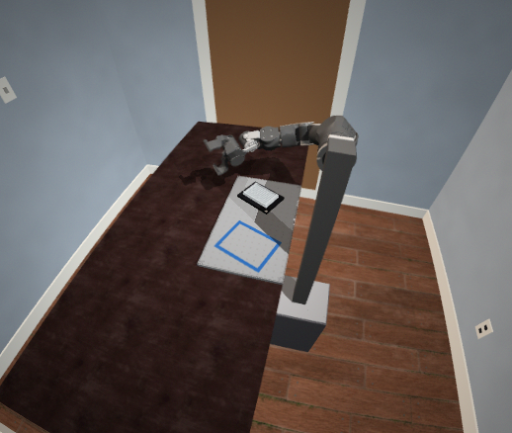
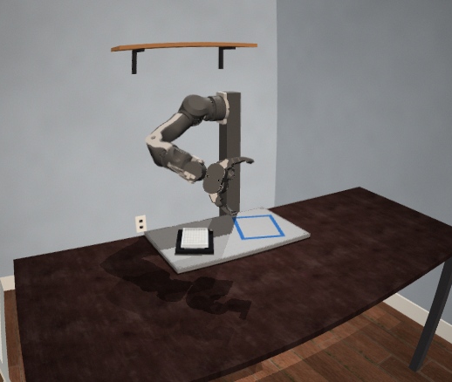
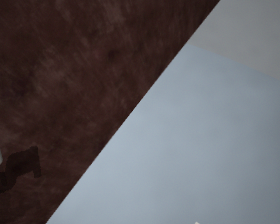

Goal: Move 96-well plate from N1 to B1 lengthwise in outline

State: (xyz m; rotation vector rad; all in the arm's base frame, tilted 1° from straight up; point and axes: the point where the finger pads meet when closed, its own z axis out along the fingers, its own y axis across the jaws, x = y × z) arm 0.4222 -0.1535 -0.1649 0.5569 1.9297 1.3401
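Now: hand 18 cm past the white 96-well plate, 8 cm to the left of it and 21 cm above it. Also, from my hand: black plate nest N1: 18 cm behind, 8 cm to the right, 22 cm below.
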